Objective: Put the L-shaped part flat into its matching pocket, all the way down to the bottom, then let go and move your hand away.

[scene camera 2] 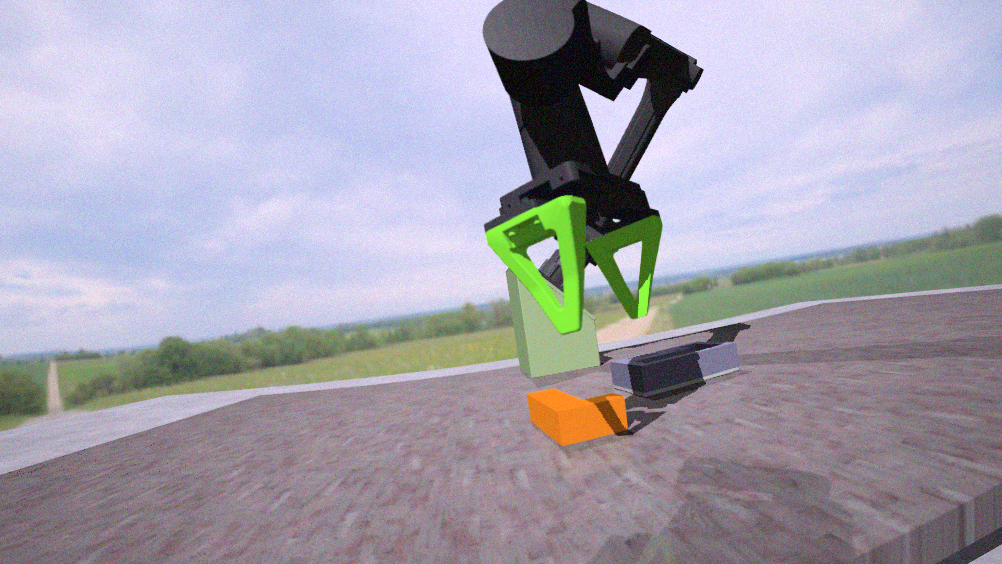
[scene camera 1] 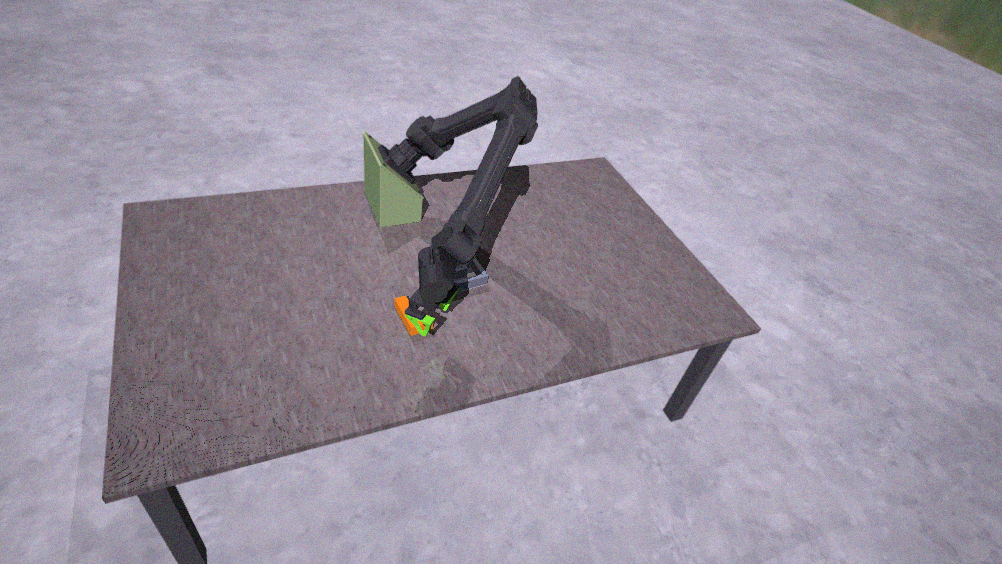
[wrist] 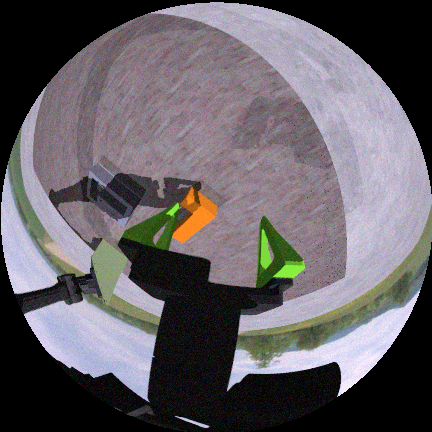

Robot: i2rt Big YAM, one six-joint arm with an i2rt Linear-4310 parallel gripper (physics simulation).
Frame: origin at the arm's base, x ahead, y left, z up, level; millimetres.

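Seen in the pictures: gripper, fingertip midpoint: (scene camera 2: 610, 324) (scene camera 1: 433, 322) (wrist: 219, 212); arm's base, link origin: (scene camera 1: 394, 165) (wrist: 96, 282).
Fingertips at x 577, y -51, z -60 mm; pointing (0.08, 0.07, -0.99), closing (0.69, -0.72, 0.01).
Pixels of each thing's top centre, then the offset from my fingertips to it. Level surfaces: height alone.
- orange L-shaped part, top centre: (scene camera 2: 570, 395) (wrist: 183, 222) (scene camera 1: 413, 309) 66 mm down, 110 mm back, 15 mm right
- grey-blue pocket block, top centre: (scene camera 2: 672, 351) (wrist: 105, 200) (scene camera 1: 458, 270) 59 mm down, 217 mm back, 142 mm left
- table, surface height: 96 mm down
The orange L-shaped part (scene camera 1: 403, 315) (scene camera 2: 550, 413) (wrist: 200, 221) lies flat on the table. The grey-blue pocket block (scene camera 1: 478, 280) (scene camera 2: 722, 358) (wrist: 101, 171) stands apart from it, to its right and farther back in the scene camera 2 view. The pocket is open at the top; the arm partly hides the block in the scene camera 1 view. My gripper (scene camera 1: 434, 322) (scene camera 2: 603, 323) (wrist: 219, 212) is open with its green fingers wide apart and nothing between them. It hangs above the orange part, and one finger overlaps the part's edge in the wrist view.
A pale green slanted block (scene camera 1: 399, 203) (scene camera 2: 557, 350) (wrist: 107, 270) stands behind at the table's rear, with the dark arm (scene camera 1: 483, 185) joined to it. The table (scene camera 1: 245, 294) has its near edge in front of the orange part. Arm shadows fall across the table and the pocket block.
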